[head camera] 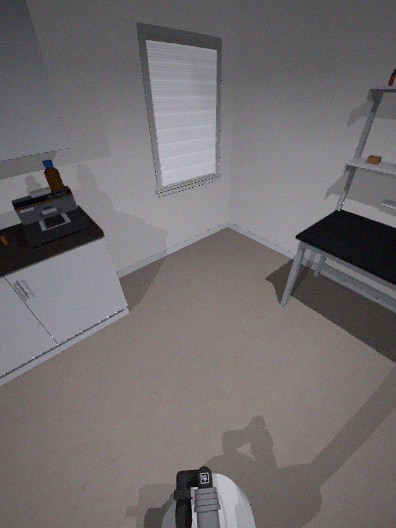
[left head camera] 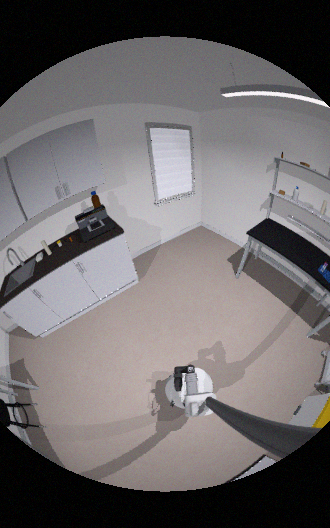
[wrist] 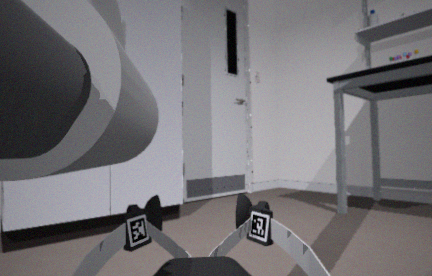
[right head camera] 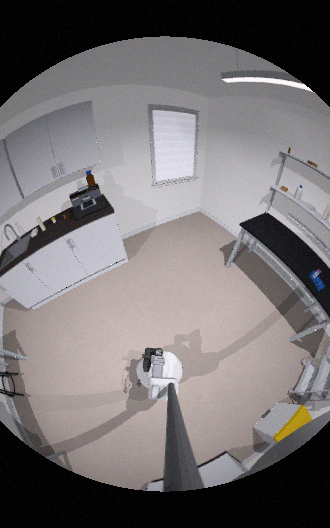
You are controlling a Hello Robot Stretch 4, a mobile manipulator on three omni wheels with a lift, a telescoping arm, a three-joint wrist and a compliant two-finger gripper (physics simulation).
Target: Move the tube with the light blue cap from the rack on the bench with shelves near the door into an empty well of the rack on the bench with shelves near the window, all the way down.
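Frame: origin at the robot's base, x ahead, y left, z up, level; centimetres.
Seen in the pictures: hand at its tool point: (left head camera: 178,404) (wrist: 199,216) (right head camera: 144,384).
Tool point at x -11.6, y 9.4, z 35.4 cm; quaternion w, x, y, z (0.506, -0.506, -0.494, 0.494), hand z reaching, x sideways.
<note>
Offsets run from my tool point to a thing's top centre. "*": to the spot under its first point.
My gripper (wrist: 199,212) is open and empty, its two fingertips well apart in the wrist view. The bench with shelves near the door (wrist: 340,150) stands at the right of the wrist view, and a row of small coloured caps {dy +135.2, dx -129.6, dz +65.3 cm} (wrist: 403,56) shows above its top, away from my gripper. Which cap is light blue is too small to tell, and their rack is hidden. The bench with shelves near the window (head camera: 350,247) (left head camera: 285,245) (right head camera: 280,242) is at the right of the head views. A blue object {dy -161.1, dx +67.8, dz +43.9 cm} (left head camera: 325,271) (right head camera: 317,280) lies on it; whether it is the rack, I cannot tell.
A counter with white cabinets (head camera: 75,295) (left head camera: 107,265) (right head camera: 100,247) stands at the left, bearing a dark machine and a brown bottle {* dy +72.8, dx +163.0, dz +83.7 cm} (head camera: 53,178) (left head camera: 96,200) (right head camera: 90,179). A grey and yellow box (right head camera: 292,422) is at lower right. A door (wrist: 220,125) shows in the wrist view.
</note>
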